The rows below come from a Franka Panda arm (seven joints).
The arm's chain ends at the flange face. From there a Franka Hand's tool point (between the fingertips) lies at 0.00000 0.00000 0.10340 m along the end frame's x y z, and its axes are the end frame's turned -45 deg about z.
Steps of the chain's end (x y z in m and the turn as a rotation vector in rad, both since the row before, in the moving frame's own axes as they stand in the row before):
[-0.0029, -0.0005, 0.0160, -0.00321, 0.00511, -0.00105]
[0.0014, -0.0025, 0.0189, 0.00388, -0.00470, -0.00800]
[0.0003, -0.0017, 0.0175, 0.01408, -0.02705, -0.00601]
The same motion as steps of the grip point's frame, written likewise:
[-0.0016, -0.0018, 0.0160, -0.00588, 0.00134, -0.00105]
[0.0027, -0.0014, 0.0189, 0.00607, -0.00058, -0.00800]
[0.0005, -0.0040, 0.0175, 0.02908, -0.00917, -0.00601]

